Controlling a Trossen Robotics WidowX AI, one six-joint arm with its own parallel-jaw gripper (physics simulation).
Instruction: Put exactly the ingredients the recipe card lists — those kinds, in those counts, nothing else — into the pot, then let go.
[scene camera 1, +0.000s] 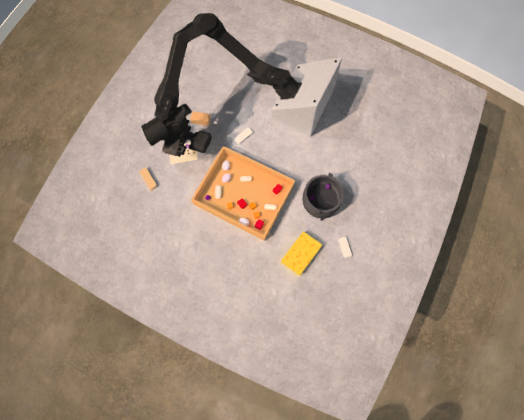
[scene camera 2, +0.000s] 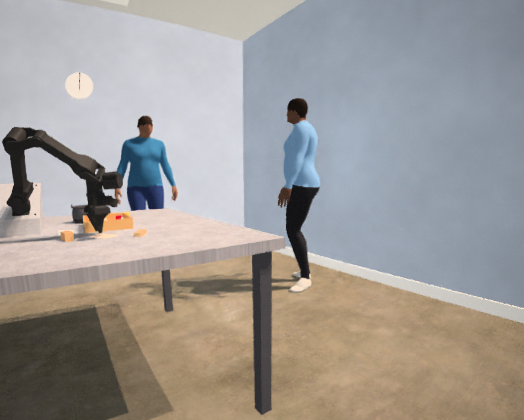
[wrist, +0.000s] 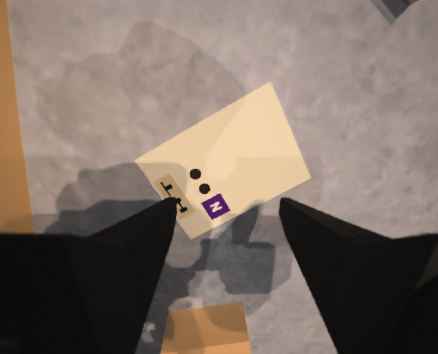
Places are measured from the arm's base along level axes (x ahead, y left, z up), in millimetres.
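Pixels of known places: gripper, fingertip midpoint: (scene camera 2: 98, 232) (wrist: 228, 205); arm's base, link origin: (scene camera 1: 291, 91) (scene camera 2: 21, 209).
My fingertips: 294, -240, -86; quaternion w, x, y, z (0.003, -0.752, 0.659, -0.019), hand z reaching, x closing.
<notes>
Ahead of a thing's pixels: the offset from my fingertips to its middle, as dx, dy, dz.
My gripper (scene camera 1: 187, 146) (scene camera 2: 99, 230) (wrist: 228, 205) is open and empty, low over the cream recipe card @[+16, +3, -16] (scene camera 1: 183, 158) (scene camera 2: 106, 236) (wrist: 245, 130). The card shows two black dots, a purple square with a white letter-like mark and a tan strip with dark marks. The dark pot @[-32, +471, +30] (scene camera 1: 308, 204) (scene camera 2: 78, 213) holds two purple balls @[-78, +471, +14] (scene camera 1: 328, 186) @[-23, +443, +13] (scene camera 1: 313, 198). The orange tray @[+55, +247, +5] (scene camera 1: 230, 219) (scene camera 2: 118, 224) (wrist: 12, 130) holds three red cubes @[+86, +259, -4] (scene camera 1: 242, 203), three orange cubes @[+78, +291, -3] (scene camera 1: 253, 205), three white cylinders @[+86, +176, -1] (scene camera 1: 218, 191), three lavender egg shapes @[+35, +177, +1] (scene camera 1: 226, 177) and one purple ball @[+116, +155, -4] (scene camera 1: 208, 197).
An orange block @[-114, -4, -2] (scene camera 1: 200, 118) (scene camera 2: 67, 236) (wrist: 207, 320) lies beside the card, and a tan block @[+147, -53, -10] (scene camera 1: 148, 179) (scene camera 2: 140, 233) lies on its other side. A white block @[-122, +154, -11] (scene camera 1: 244, 135) lies behind the tray. A yellow sponge @[+144, +488, -2] (scene camera 1: 301, 253) and another white block @[+67, +600, -11] (scene camera 1: 345, 247) lie near the pot.
</notes>
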